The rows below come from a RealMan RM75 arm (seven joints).
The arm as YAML. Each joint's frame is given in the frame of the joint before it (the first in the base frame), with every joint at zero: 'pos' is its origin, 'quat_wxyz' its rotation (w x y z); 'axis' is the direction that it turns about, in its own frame. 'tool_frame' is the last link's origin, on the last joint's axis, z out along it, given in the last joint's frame.
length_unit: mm
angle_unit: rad
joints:
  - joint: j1
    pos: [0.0, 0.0, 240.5]
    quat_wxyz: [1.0, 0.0, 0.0, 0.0]
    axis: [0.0, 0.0, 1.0]
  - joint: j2
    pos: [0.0, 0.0, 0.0]
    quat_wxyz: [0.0, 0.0, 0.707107, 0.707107]
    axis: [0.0, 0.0, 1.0]
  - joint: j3
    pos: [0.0, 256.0, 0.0]
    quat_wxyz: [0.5, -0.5, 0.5, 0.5]
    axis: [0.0, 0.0, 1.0]
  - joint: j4
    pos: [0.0, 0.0, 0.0]
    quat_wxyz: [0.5, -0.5, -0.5, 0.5]
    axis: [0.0, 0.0, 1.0]
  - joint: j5
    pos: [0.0, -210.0, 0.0]
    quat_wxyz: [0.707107, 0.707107, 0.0, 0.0]
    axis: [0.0, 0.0, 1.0]
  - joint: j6
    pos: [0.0, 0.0, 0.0]
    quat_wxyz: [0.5, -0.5, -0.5, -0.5]
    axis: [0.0, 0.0, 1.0]
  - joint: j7
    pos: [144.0, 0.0, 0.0]
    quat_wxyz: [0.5, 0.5, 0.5, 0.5]
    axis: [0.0, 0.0, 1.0]
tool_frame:
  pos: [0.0, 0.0, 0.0]
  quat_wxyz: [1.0, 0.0, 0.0, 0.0]
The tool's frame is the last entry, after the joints.
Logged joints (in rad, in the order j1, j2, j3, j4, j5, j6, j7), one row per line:
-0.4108, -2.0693, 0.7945, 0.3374, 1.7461, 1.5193, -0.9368
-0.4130, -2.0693, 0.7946, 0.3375, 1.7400, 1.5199, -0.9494
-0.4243, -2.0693, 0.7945, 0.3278, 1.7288, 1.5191, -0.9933
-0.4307, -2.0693, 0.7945, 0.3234, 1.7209, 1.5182, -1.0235
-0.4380, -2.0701, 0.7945, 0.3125, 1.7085, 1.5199, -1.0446
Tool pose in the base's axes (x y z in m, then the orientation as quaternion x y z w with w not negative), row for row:
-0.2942, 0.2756, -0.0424, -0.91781, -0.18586, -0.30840, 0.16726
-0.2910, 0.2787, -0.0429, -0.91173, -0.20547, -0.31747, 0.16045
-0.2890, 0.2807, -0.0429, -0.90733, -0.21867, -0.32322, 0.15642
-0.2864, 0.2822, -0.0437, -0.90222, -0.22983, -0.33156, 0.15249
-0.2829, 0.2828, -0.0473, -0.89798, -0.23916, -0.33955, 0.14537
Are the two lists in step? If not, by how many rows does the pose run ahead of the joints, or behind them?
The pose runs 1 row ahead of the joints: the pose in row i belongs to the joints in row i + 1.
